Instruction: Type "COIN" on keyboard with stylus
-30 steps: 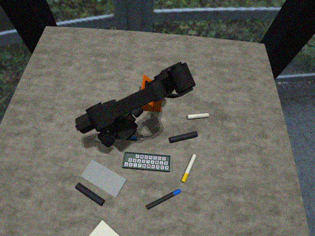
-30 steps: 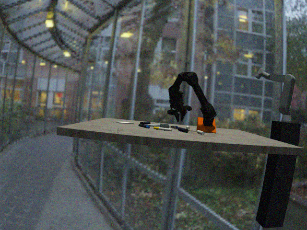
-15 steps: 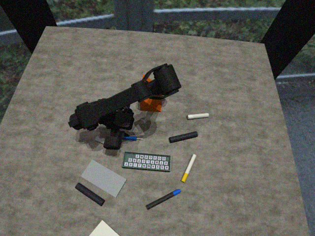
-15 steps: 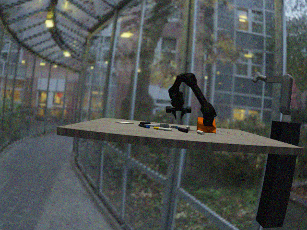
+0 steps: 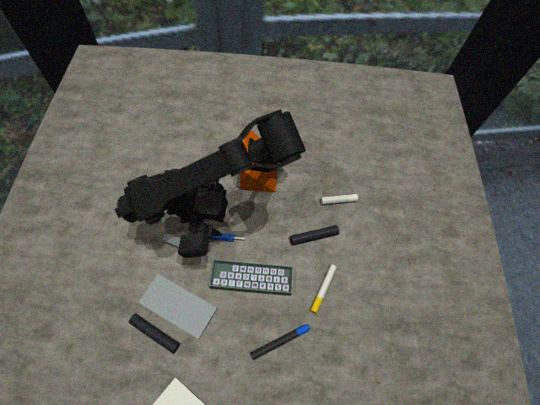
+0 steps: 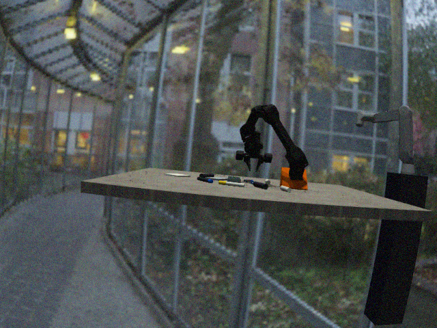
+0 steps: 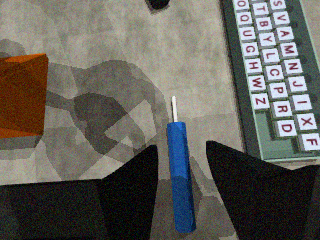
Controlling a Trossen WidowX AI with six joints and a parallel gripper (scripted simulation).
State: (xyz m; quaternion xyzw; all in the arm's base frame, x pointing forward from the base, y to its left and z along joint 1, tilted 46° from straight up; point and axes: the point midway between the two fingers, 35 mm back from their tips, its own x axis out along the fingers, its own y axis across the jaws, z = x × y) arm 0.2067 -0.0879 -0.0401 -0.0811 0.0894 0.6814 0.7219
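My gripper tip is 10 mm to the right of the blue stylus and 60 mm above it. Also, from my gripper tip: stylus tip 50 mm to the left, 60 mm below; grey flat pad 170 mm ahead, 90 mm to the right, 60 mm below; grey block 20 mm ahead, 110 mm to the right, 60 mm below.
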